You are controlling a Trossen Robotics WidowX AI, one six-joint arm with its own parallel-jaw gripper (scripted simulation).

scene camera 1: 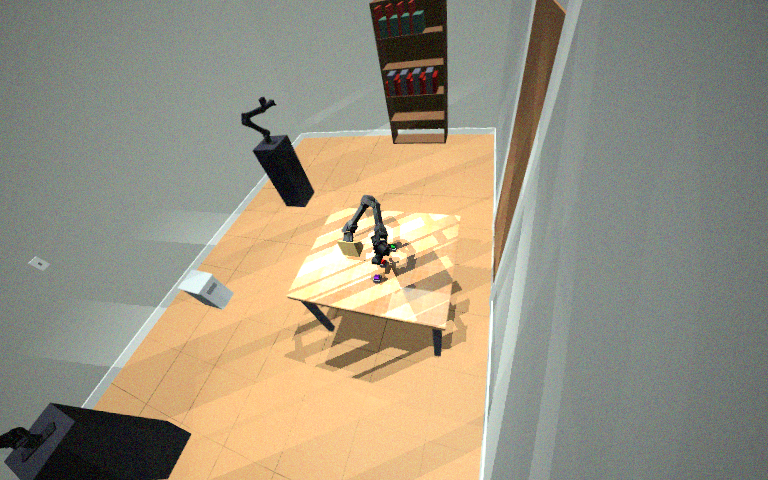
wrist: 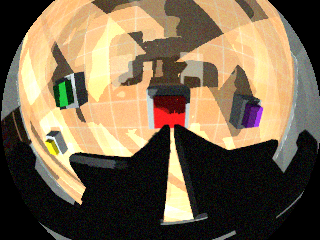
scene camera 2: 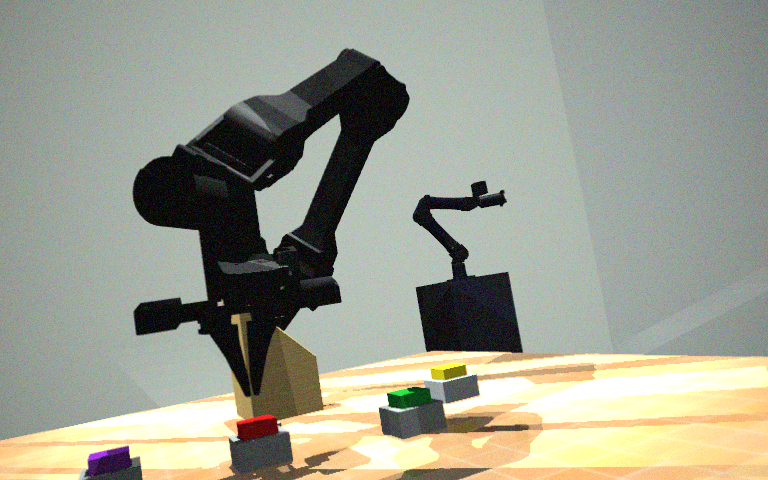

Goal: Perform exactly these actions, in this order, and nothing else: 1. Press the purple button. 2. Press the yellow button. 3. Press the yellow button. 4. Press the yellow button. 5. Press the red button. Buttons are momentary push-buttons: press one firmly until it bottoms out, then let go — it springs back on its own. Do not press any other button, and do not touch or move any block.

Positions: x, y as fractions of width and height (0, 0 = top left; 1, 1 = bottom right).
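Note:
A green button (scene camera 2: 0.54, 0.83) is here, and so is a red button (scene camera 2: 0.34, 0.89). The wrist view shows me the red button too (wrist: 0.53, 0.46). As for my gripper (scene camera 2: 0.33, 0.82), it is shut and holds nothing, and I see my gripper in the wrist view as well (wrist: 0.54, 0.54).

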